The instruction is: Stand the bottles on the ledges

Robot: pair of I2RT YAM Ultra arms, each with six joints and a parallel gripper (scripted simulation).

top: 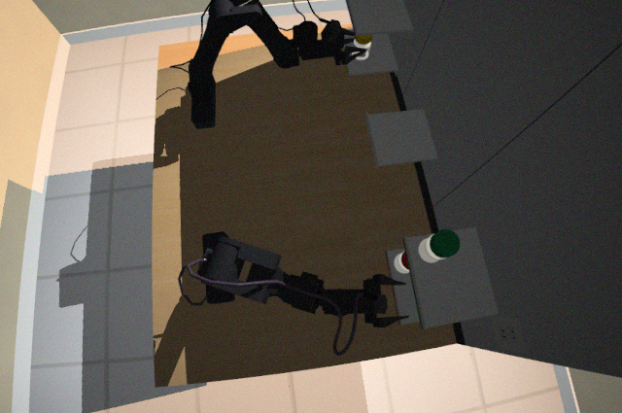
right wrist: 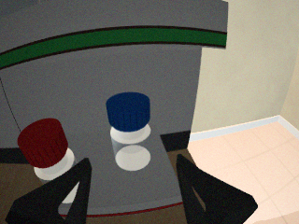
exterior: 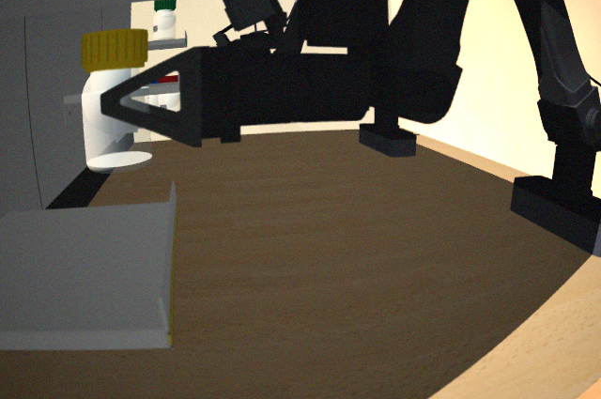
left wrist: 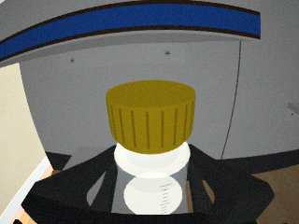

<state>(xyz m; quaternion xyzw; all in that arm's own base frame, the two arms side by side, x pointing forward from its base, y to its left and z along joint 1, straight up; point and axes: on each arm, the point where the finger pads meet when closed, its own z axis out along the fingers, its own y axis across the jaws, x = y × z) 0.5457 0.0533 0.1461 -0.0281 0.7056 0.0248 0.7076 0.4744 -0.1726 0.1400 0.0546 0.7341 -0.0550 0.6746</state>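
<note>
Right now my right hand is 9 cm short of the blue-capped bottle, 1 cm to the left of it and 4 cm above it. From my right hand the other things lie so: red-capped bottle (5 cm ahead, 9 cm to the left, 4 cm below); then green strip (4 cm to the left, 10 cm above); then green-capped bottle (6 cm ahead, 10 cm to the left, 15 cm above).
Now: left hand right at the yellow-capped bottle. Round my left hand: red-capped bottle (30 mm behind, 680 mm to the right, 50 mm below); yellow strip (40 mm behind, 60 mm to the left, 100 mm below); blue strip (40 mm behind, 60 mm to the left, 90 mm above).
</note>
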